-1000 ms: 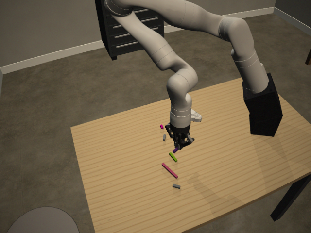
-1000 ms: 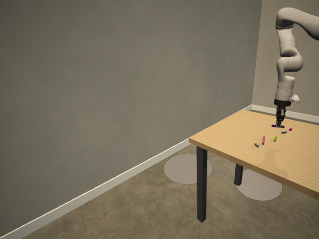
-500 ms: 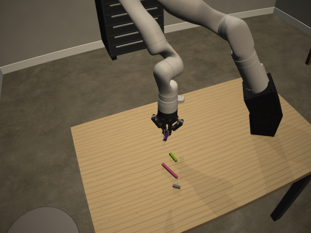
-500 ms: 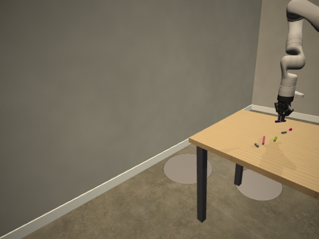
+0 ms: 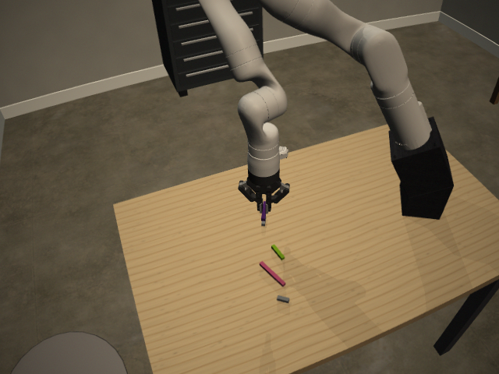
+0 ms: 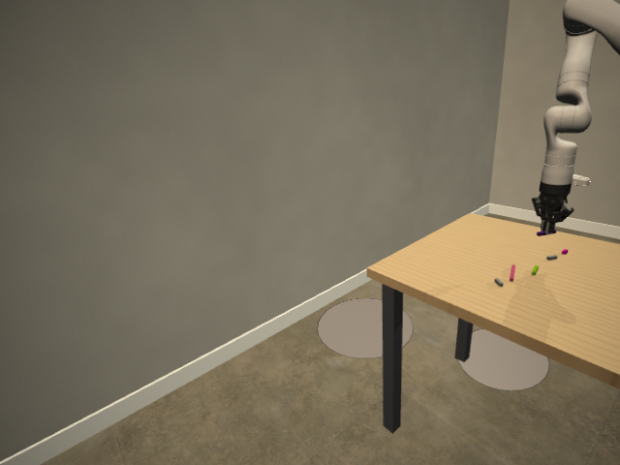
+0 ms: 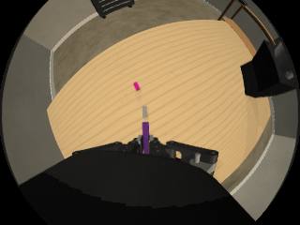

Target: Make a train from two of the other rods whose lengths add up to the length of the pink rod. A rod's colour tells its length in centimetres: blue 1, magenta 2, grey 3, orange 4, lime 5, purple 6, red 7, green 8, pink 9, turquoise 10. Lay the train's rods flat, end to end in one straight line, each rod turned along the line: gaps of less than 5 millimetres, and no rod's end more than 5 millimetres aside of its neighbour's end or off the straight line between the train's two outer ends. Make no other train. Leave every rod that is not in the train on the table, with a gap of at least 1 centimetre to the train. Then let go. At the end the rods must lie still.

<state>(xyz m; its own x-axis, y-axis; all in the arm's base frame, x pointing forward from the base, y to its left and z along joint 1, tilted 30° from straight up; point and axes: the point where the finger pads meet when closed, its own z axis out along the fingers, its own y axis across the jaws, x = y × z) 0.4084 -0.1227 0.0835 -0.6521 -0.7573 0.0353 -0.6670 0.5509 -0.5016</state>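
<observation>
Right now the purple rod is 2 cm below my hand. The rest, counted from my hand: magenta rod: 12 cm below, 10 cm to the right, 6 cm behind; lime rod: 12 cm below, 7 cm to the left, 1 cm ahead; pink rod: 12 cm to the left, 12 cm below, 7 cm ahead.
</observation>
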